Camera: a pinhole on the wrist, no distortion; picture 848 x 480 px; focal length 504.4 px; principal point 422.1 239.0 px. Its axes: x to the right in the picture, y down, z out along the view. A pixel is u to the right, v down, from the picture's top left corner.
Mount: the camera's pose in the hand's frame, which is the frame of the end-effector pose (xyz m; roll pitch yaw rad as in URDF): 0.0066 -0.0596 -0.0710 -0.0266 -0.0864 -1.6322
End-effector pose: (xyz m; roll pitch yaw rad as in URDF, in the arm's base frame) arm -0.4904 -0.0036 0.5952 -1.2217 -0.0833 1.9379
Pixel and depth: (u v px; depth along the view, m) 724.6 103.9 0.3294
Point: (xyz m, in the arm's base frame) -0.6230 -0.1703 0.8910
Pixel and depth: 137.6 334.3 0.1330
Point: -0.5605 0.0131 0.5940
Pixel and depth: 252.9 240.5 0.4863
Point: -0.8983 -0.1248 0.5996
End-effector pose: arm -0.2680 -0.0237 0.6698 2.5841 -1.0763 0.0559
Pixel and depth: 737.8 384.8 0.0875
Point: -0.1923 0.0619 0.6620
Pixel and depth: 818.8 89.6 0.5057
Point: 0.1938 0.0950 0.2460
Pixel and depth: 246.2 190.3 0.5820
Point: 0.0237 -0.4341 0.5041
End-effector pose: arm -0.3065 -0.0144 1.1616 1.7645 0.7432 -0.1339
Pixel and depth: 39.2 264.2 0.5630
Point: -0.1066 -0.5688 1.3413
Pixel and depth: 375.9 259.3 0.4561
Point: -0.3623 -0.3861 1.0934
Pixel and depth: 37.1 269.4 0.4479
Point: -0.1459 -0.4390 1.2949
